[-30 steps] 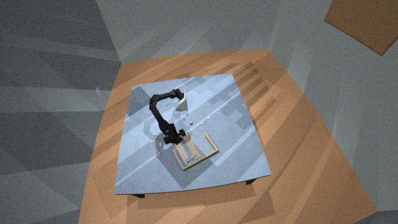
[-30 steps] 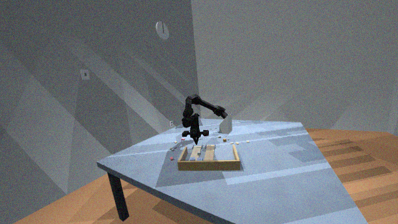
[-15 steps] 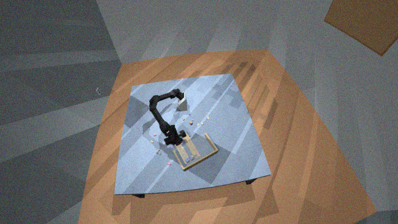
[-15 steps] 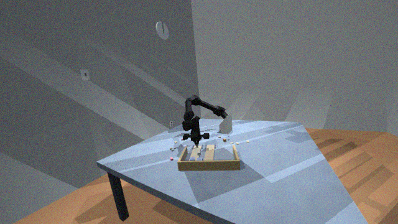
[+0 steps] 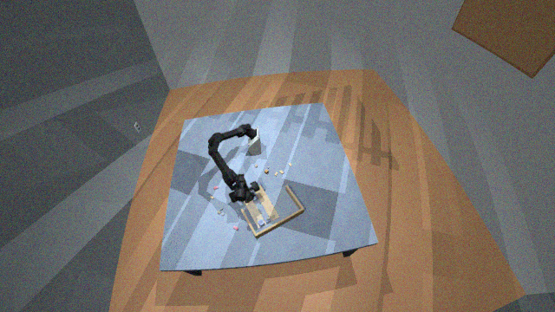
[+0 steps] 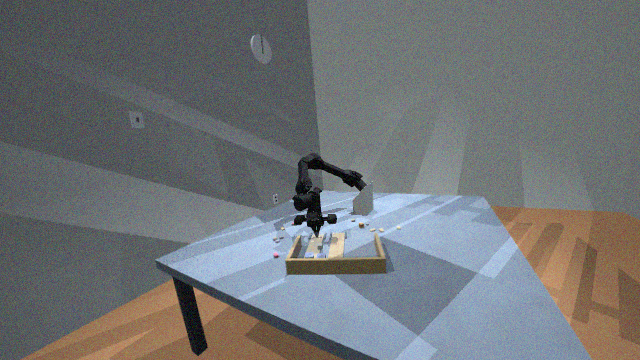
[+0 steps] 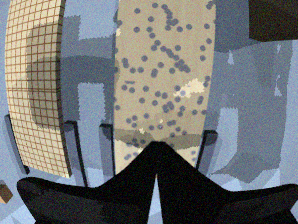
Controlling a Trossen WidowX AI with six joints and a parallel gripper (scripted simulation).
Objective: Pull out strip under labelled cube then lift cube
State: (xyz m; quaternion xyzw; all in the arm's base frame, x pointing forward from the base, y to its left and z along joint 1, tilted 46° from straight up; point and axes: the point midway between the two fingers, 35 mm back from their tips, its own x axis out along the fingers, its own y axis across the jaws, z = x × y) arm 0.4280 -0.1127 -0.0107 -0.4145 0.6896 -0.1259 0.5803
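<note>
The speckled tan strip lies 9 cm ahead of my gripper tip and 4 cm to the left of it.
</note>
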